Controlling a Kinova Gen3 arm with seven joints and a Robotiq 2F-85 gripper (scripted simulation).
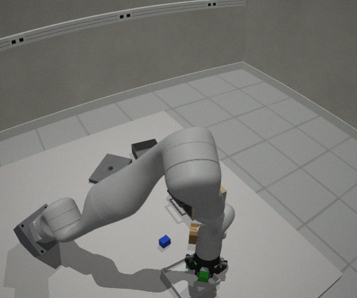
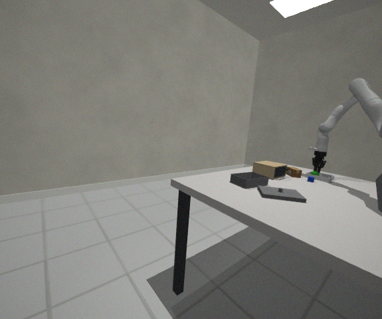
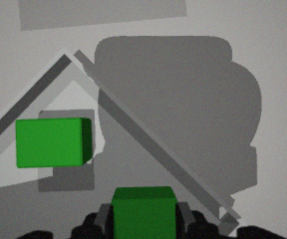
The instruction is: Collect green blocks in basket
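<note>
Right now my hand is 4 cm above the grey basket, 3 cm to the right of it and 3 cm past it. The rest, counted from my hand: blue block (21 cm to the left, 4 cm below); then red block (14 cm ahead, 11 cm to the left, 4 cm below); then darker brown wooden box (13 cm to the left, 13 cm ahead, 2 cm below).
</note>
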